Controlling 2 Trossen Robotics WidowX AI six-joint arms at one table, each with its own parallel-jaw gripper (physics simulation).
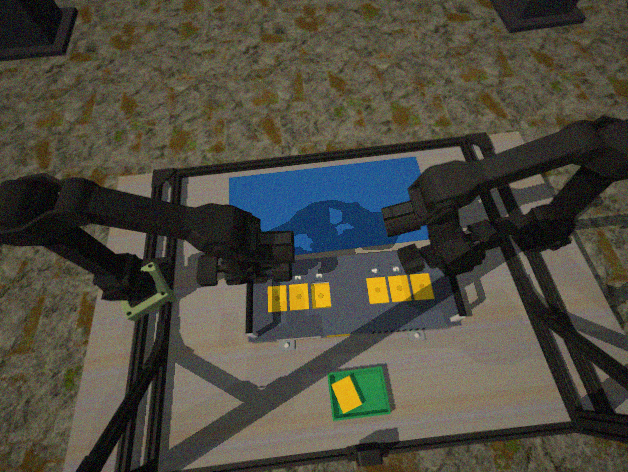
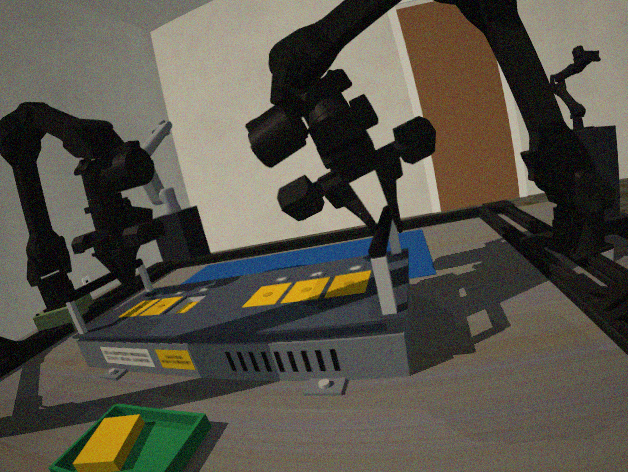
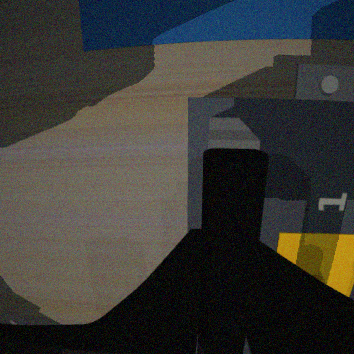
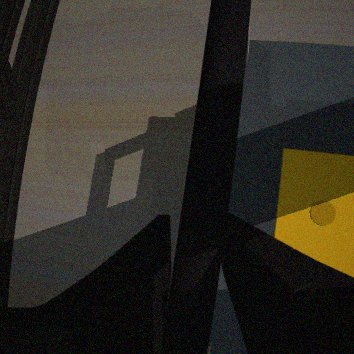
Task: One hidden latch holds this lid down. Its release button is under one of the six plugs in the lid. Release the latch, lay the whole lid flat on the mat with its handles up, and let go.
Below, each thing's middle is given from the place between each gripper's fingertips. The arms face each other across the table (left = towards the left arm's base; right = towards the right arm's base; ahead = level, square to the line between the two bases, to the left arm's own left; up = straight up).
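From my right hand: tray (image 2: pixel 167 433), 230 mm to the left, 200 mm behind, 100 mm below. Blue mat (image 1: pixel 331 208), 230 mm to the left, 270 mm ahead, 100 mm below.
From my left hand: tray, 200 mm to the right, 260 mm behind, 70 mm below. Blue mat, 210 mm ahead, 210 mm to the right, 80 mm below.
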